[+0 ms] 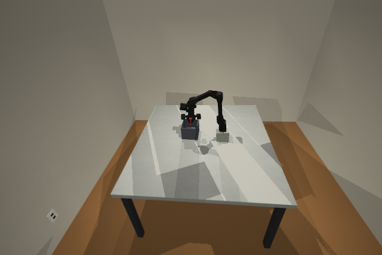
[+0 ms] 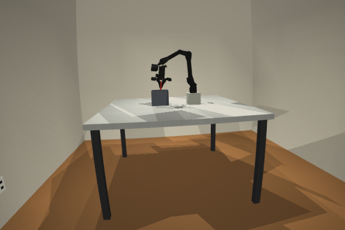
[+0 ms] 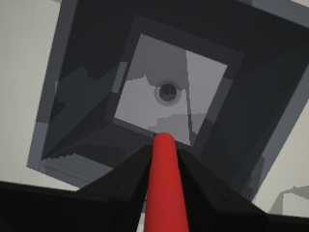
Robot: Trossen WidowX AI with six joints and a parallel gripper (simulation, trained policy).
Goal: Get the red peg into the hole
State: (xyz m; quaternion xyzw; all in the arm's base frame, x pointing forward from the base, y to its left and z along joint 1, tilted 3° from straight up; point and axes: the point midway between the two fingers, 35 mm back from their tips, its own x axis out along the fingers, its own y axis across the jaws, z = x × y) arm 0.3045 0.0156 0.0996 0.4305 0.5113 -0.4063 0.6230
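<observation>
My gripper tip is 10 mm short of the pale grey plate, 20 mm to the left of it and 110 mm above it. Also, from my gripper tip: red peg: 20 mm above.
</observation>
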